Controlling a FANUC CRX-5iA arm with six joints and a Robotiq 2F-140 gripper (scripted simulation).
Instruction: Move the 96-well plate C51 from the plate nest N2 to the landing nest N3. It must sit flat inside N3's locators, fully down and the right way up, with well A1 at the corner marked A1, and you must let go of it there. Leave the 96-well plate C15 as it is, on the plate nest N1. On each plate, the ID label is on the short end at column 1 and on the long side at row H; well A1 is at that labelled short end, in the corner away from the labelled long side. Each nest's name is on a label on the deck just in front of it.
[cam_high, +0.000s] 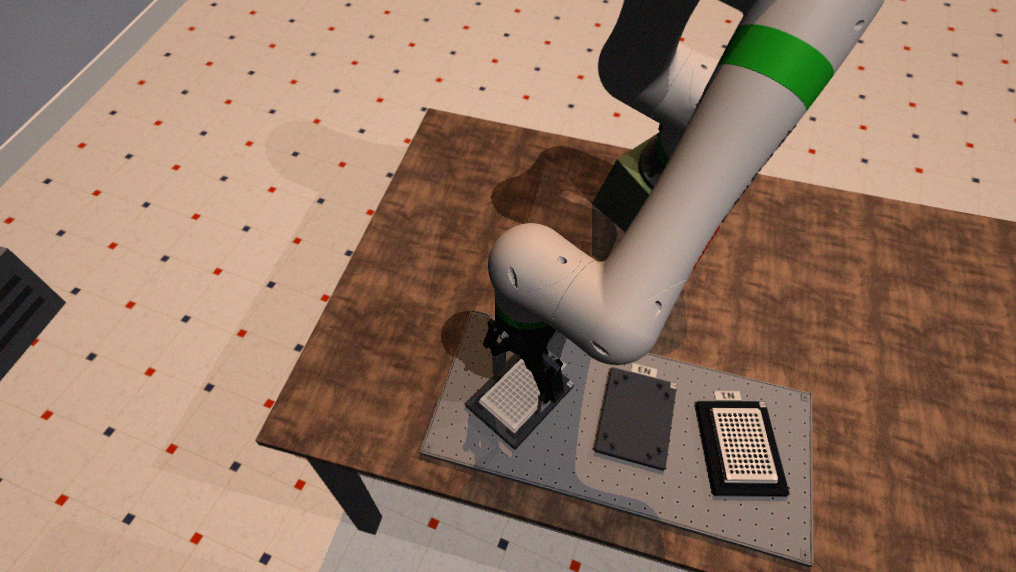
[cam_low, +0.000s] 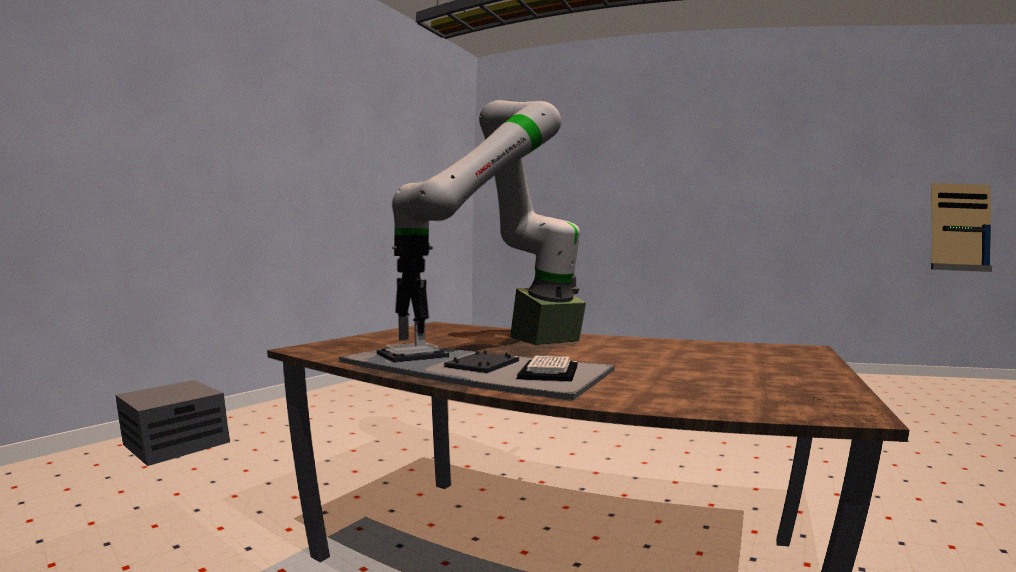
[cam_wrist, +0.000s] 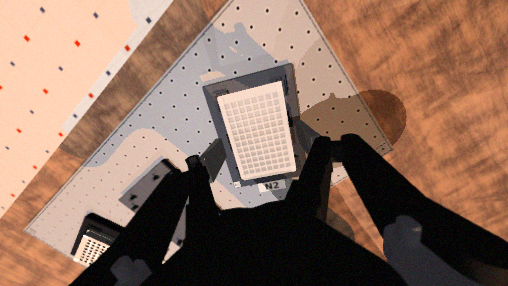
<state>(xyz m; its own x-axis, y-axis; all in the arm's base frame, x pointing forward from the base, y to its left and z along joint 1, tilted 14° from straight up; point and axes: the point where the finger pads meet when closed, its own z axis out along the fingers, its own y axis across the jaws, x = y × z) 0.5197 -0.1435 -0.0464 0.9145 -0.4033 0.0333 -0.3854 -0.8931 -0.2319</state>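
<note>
Right now the white 96-well plate C51 is 40 mm below my hand. From my hand the other things lie so: dark plate nest N2: 50 mm below; N2 label: 90 mm behind, 60 mm below, 40 mm to the left; landing nest N3: 210 mm to the left, 50 mm below, 30 mm behind.
</note>
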